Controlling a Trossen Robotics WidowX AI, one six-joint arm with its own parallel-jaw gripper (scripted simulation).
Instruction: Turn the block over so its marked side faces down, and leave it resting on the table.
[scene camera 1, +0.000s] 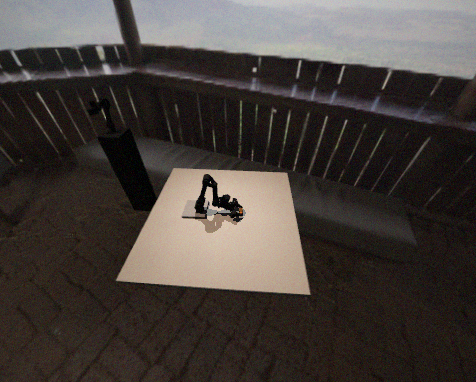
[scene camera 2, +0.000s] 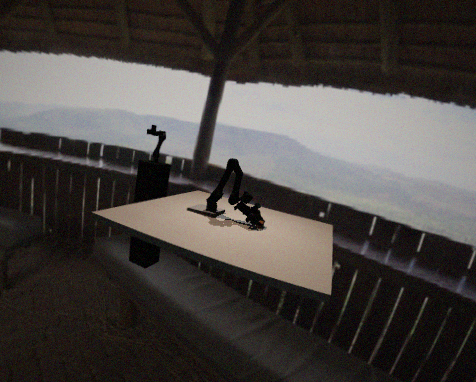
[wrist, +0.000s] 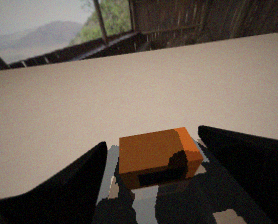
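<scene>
My gripper (wrist: 152, 137) is open, and it's holding nothing. There's an orange block (wrist: 161, 157) here as well.
</scene>
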